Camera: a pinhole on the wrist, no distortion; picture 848 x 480 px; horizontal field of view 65.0 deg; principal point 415.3 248.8 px. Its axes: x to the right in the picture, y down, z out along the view. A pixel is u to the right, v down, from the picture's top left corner.
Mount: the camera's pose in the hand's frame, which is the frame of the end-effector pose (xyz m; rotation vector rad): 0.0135 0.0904 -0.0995 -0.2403 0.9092 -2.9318
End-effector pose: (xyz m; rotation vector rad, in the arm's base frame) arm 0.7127 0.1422 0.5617 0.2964 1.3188 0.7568
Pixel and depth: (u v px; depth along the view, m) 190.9 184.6 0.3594
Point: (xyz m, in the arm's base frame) 0.9318 0.2594 0.4248
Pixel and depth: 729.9 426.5 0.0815
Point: 0.6663 0.1434 0.5732
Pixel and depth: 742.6 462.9 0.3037
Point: 0.8708 -0.0145 0.5476
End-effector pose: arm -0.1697 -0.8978 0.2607 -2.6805 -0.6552 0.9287
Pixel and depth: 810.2 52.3 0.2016
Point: -0.2867 -0.9372 0.2055
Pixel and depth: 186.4 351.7 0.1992
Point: -0.1253 -0.8063 0.1857
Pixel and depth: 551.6 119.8 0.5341
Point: -0.4765 -0.7566 -0.0042
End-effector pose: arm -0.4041 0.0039 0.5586 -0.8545 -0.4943 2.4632
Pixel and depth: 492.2 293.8 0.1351
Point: -0.4251 0.0091 0.5512
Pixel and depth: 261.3 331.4 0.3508
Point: -0.5645 0.1695 0.6604
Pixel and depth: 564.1 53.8 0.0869
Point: -0.4219 -0.0392 0.5168
